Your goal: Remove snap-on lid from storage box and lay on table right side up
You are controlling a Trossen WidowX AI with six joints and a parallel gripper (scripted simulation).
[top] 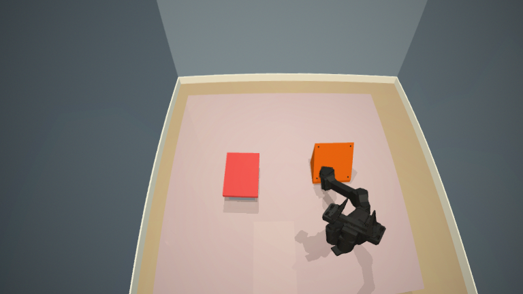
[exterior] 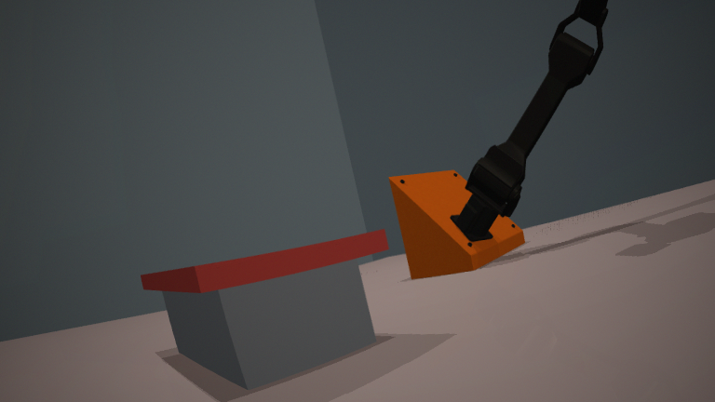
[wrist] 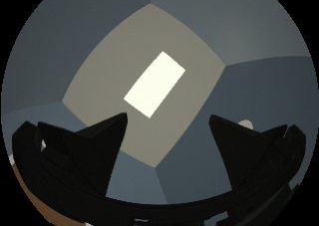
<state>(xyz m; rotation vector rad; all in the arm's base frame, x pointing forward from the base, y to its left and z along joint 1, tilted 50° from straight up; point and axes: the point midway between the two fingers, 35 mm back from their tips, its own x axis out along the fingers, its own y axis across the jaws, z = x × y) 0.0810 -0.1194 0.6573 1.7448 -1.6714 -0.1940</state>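
The red lid is 420 mm ahead of my gripper tip, 350 mm to the right of it and 530 mm below it. Also, from my gripper tip: grey storage box 420 mm ahead, 350 mm to the right, 570 mm below.
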